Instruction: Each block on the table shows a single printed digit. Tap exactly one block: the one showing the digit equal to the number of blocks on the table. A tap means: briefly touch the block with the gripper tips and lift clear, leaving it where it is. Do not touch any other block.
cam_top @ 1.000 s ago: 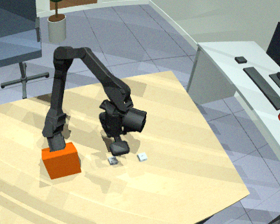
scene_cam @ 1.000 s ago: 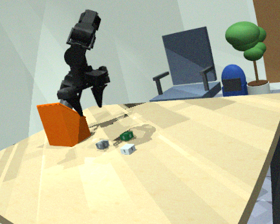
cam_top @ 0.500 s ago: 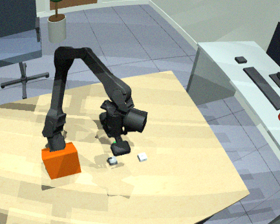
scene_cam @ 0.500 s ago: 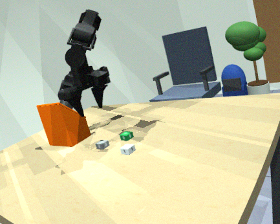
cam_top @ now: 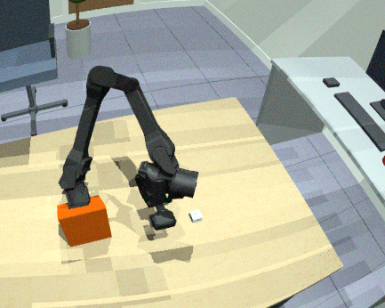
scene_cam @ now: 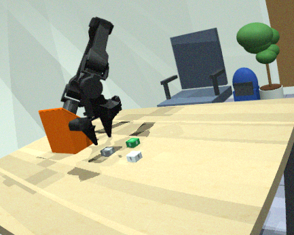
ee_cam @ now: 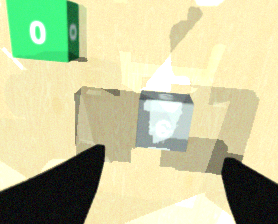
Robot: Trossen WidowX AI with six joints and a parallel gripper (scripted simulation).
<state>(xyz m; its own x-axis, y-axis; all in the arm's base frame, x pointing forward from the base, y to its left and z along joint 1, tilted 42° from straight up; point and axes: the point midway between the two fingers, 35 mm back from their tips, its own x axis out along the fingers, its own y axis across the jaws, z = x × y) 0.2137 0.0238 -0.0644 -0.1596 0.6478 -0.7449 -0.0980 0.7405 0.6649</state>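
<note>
Now: the grey block 4 cm below my gripper tip and 1 cm ahead of it. Round my gripper tip: white block (13 cm ahead, 4 cm below, 1 cm to the right); then green block (8 cm to the left, 5 cm ahead, 4 cm below).
</note>
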